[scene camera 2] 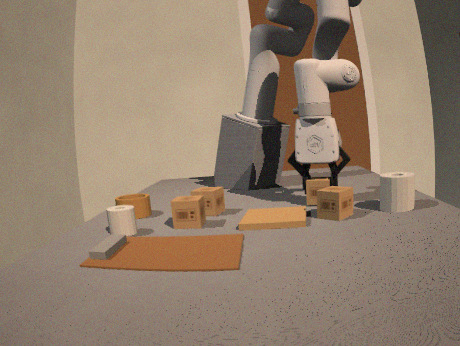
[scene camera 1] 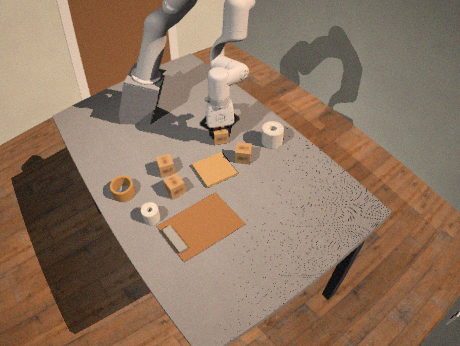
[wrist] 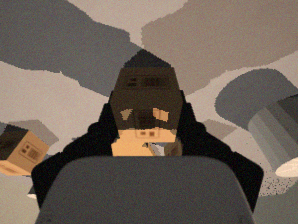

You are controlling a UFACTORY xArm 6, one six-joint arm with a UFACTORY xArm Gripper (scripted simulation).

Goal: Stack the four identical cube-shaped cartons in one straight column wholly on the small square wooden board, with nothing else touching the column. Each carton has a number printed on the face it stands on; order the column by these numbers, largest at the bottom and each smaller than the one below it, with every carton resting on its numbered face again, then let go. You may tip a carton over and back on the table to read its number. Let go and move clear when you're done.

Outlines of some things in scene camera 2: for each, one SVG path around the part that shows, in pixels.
A carton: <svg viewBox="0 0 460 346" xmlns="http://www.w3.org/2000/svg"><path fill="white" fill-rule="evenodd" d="M317 190L317 219L341 221L353 215L353 187L330 186Z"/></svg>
A flat mat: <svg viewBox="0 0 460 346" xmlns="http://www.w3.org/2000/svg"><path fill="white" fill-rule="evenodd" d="M243 234L127 238L126 235L110 235L89 251L90 257L81 263L80 267L179 272L239 270Z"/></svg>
A small white roll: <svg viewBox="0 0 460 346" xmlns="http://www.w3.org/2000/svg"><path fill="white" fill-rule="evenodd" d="M106 209L110 235L126 234L126 236L131 236L138 233L134 206L120 205Z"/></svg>
